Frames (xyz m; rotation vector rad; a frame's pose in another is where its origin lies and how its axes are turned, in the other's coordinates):
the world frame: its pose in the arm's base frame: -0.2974 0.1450 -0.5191 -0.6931 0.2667 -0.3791
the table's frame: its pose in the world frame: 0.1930 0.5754 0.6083 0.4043 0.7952 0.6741
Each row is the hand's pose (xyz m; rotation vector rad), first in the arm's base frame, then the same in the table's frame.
Working: the arm's base frame: its pose in the table's frame: -0.5086 -0.8278 0.0104 -0.0018 -1.1102 0.0327

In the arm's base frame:
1: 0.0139 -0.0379 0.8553 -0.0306 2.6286 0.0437
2: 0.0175 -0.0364 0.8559 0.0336 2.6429 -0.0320
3: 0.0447 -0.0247 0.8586 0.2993 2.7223 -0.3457
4: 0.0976 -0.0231 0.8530 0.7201 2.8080 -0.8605
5: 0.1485 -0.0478 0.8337 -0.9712 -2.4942 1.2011
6: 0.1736 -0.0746 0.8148 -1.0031 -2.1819 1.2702
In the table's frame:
1: -1.2675 -0.8780 0.4037 -0.0734 1.5181 0.0239
2: -1.2665 -0.8764 0.4072 0.0031 1.5329 -0.0011
3: -1.2571 -0.8640 0.4325 0.3153 1.6308 -0.1042
4: -1.2287 -0.8609 0.4774 0.8007 1.8045 -0.2753
5: -1.1881 -0.8839 0.5148 1.2385 2.0015 -0.4498
6: -1.1594 -0.9097 0.5294 1.4643 2.1419 -0.5525

